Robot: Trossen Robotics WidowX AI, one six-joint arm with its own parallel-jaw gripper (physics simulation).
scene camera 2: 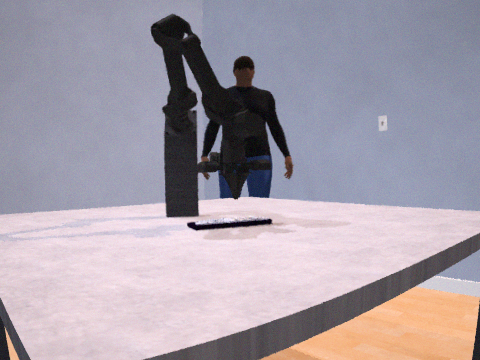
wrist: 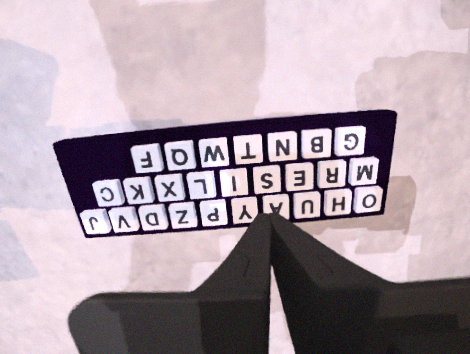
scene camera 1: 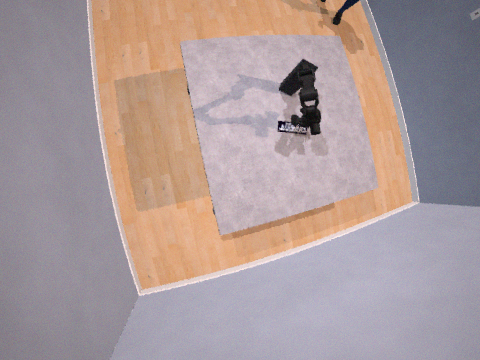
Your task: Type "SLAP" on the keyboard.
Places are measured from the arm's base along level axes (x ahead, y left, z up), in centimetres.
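Where they show: gripper, between the fingertips: [scene camera 2: 235, 199] [wrist: 267, 222] [scene camera 1: 299, 125]; arm's base, origin of its link: [scene camera 2: 179, 122] [scene camera 1: 305, 70].
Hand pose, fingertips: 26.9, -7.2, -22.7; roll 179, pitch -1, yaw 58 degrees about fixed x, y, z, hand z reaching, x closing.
Note:
Each offset is from my fingertips to the top centre of the thing, as dx, dy, dz. Level surfaces: height alone.
A dark keyboard {-0.8, -1.8, -5.1} [scene camera 1: 282, 123] [scene camera 2: 230, 224] [wrist: 100, 167] with white letter keys lies flat on the table and appears upside down in the wrist view. There the S key {+0.5, +0.4, -5.1} [wrist: 267, 181], L key {-1.5, -3.1, -5.1} [wrist: 201, 184] and P key {+0.5, -3.7, -5.1} [wrist: 213, 213] show in full. The A key {+2.5, -0.1, -5.1} [wrist: 274, 206] is partly hidden by the fingertips. My gripper [scene camera 2: 236, 198] [wrist: 267, 222] is shut and empty and points down. In scene camera 2 its tips are above the keyboard, with a gap between. In scene camera 1 the arm hides the fingertips and the keyboard's right end.
The pale table {dz -6.8} [scene camera 1: 250, 180] [scene camera 2: 200, 290] carries the arm's dark base [scene camera 1: 295, 80] [scene camera 2: 181, 170]. Shadows of the arm fall around the keyboard. A person [scene camera 2: 260, 117] in a black top and blue trousers stands beyond the table's far edge; part of a leg [scene camera 1: 345, 10] shows in scene camera 1.

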